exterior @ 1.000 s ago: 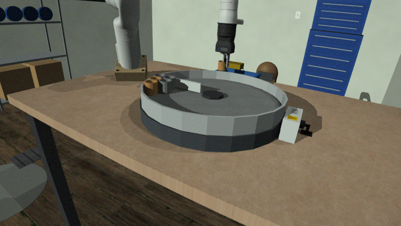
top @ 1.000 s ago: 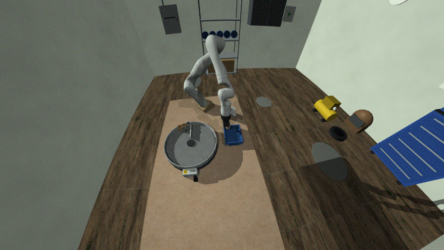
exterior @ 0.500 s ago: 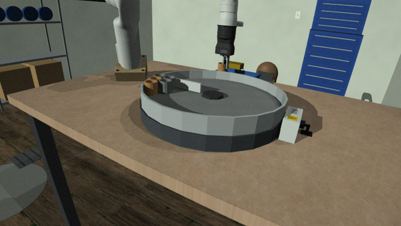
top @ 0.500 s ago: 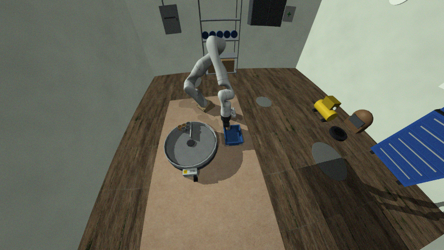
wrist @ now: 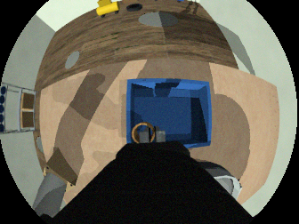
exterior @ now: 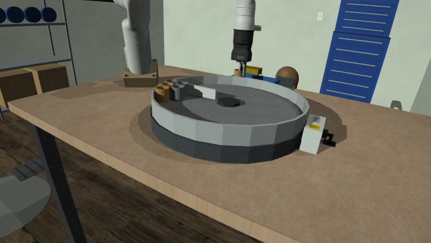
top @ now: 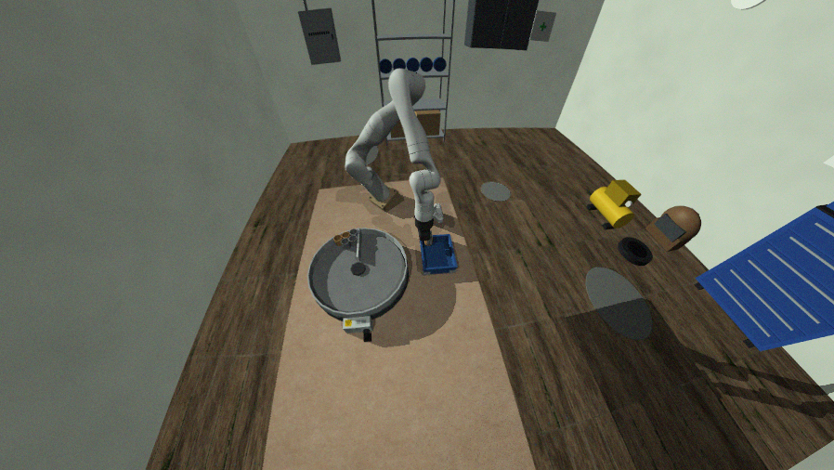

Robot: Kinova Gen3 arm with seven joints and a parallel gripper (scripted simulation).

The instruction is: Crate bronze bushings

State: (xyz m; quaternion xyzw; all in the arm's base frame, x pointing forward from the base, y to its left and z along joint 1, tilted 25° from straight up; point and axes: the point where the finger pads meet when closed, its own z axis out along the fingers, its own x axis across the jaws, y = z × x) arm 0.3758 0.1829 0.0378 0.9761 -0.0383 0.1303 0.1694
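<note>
Now: hand 50 mm short of the blue crate, 30 mm to the right of it and 50 mm above it. The rest, counted from my hand: grey turning table 60 mm ahead, 330 mm to the right, 30 mm below.
</note>
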